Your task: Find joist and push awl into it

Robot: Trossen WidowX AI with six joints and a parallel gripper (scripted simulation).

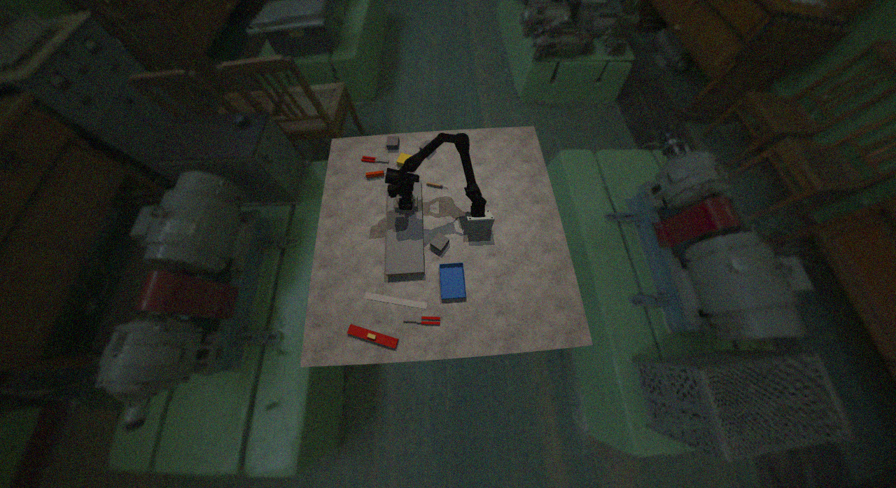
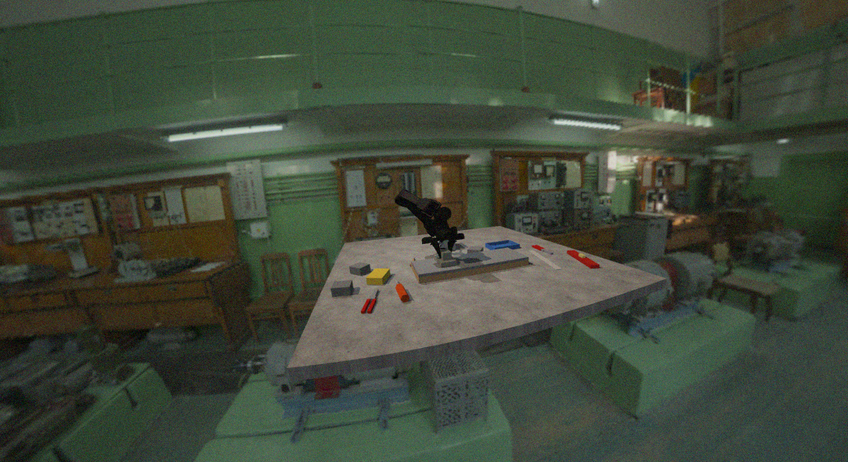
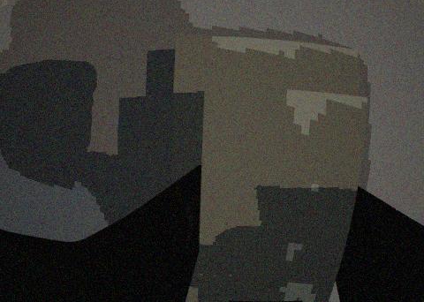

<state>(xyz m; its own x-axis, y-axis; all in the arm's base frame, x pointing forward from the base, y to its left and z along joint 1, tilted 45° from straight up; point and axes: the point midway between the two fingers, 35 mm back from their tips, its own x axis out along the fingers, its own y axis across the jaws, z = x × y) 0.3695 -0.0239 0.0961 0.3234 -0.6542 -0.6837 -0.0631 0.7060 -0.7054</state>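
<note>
The dark display lies 40 mm behind my gripper tip and 30 mm above it. The rest, counted from my gripper tip: awl: 180 mm behind, 130 mm to the right, 60 mm below; then yellow block: 300 mm to the right, 50 mm below, 10 mm ahead; then stud finder: 20 mm behind, 20 mm above.
</note>
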